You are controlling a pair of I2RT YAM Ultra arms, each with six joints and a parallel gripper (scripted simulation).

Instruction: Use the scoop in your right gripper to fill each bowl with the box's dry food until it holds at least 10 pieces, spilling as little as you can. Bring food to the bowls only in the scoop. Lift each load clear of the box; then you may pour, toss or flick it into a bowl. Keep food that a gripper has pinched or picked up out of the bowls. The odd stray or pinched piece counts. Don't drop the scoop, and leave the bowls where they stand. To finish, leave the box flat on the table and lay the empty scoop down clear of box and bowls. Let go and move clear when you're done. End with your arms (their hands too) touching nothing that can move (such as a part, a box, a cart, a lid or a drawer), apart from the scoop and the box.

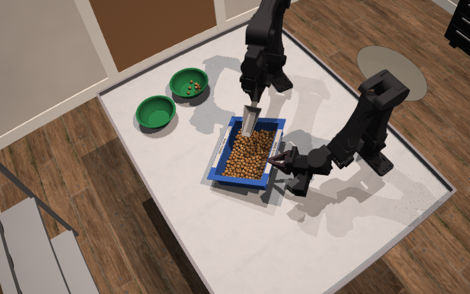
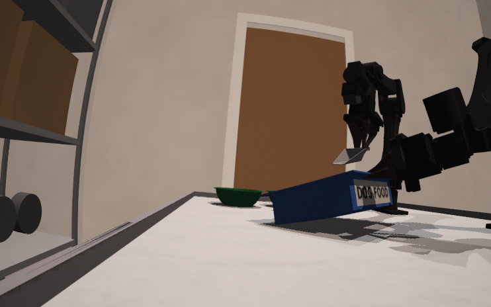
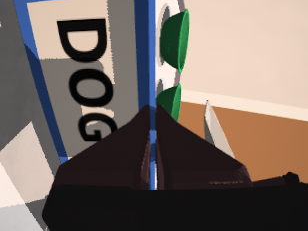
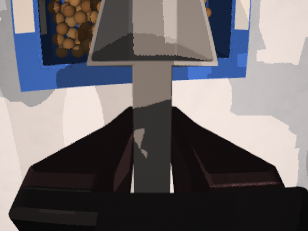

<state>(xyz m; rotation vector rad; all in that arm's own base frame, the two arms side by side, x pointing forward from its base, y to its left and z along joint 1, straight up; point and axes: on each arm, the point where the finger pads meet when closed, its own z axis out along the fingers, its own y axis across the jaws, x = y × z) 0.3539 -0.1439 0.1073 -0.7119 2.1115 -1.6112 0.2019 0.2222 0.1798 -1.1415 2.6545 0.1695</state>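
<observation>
The grey scoop is 3 cm ahead of my right hand, 2 cm to the left of it and 2 cm below it.
</observation>
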